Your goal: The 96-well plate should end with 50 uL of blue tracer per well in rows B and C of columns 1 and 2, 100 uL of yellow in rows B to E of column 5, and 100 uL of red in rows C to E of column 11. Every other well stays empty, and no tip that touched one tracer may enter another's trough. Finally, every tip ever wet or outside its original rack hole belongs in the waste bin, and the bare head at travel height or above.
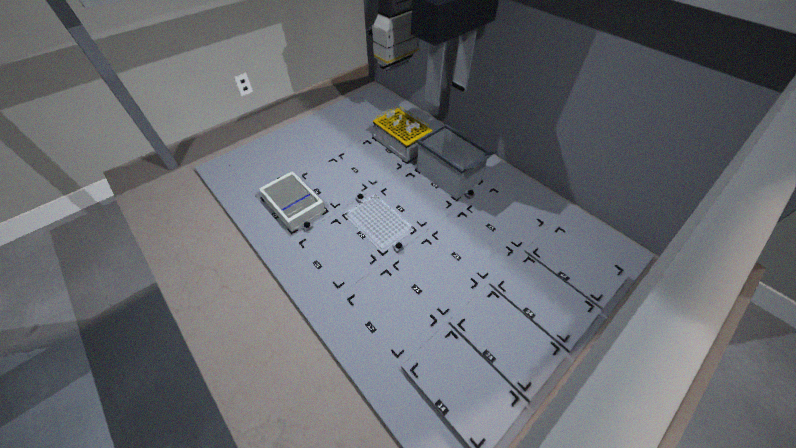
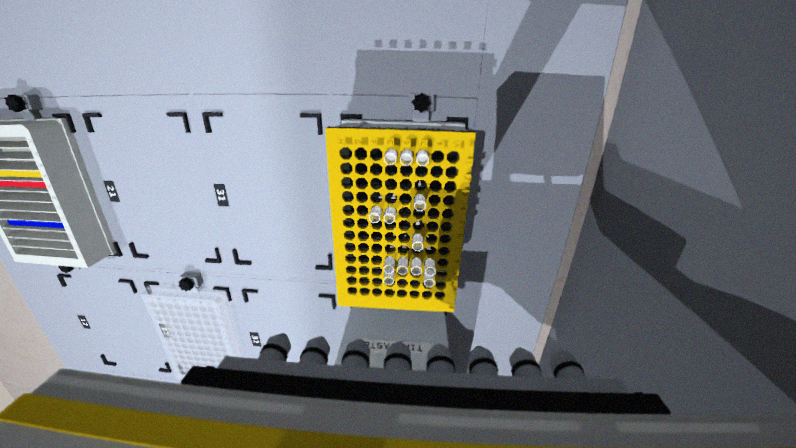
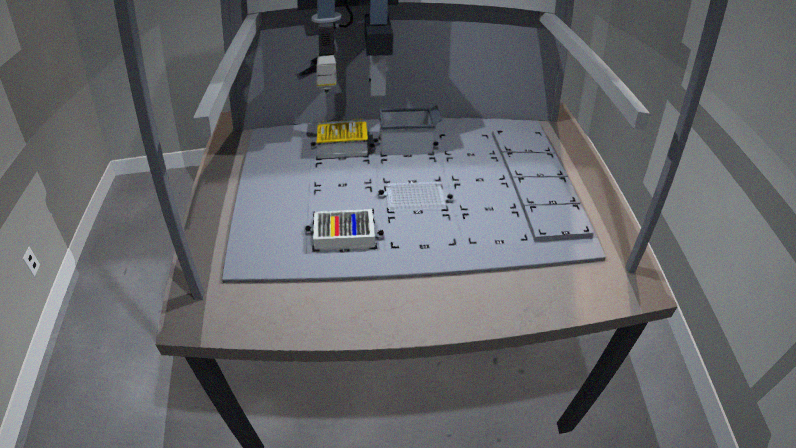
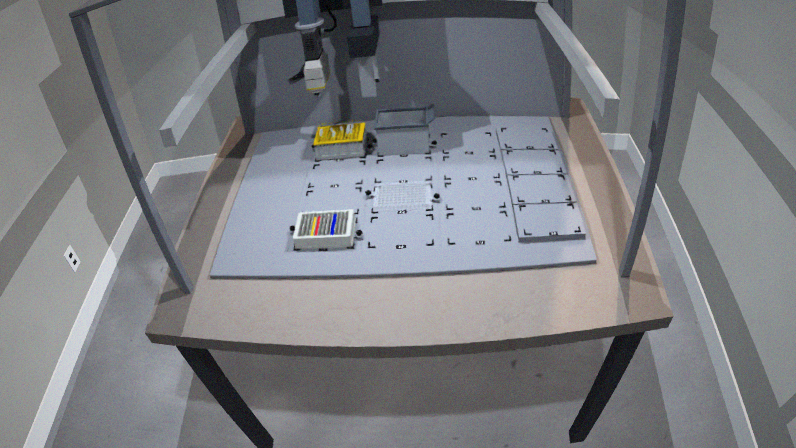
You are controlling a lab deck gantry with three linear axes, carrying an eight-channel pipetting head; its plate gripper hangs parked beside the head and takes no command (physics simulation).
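Observation:
The bare eight-channel head hangs high above the yellow tip rack; its nozzles carry no tips. Several clear tips stand scattered in the rack. The white reservoir holds yellow, red and blue troughs. The 96-well plate shows no colour I can make out. The waste bin stands beside the rack; its contents are unclear. My parked gripper is open, its fingers apart, holding nothing.
Black clamp knobs stand beside the labware. A raised four-slot step lies on the deck's right side. Gantry posts stand at the table's sides, and a dark wall rises behind the deck.

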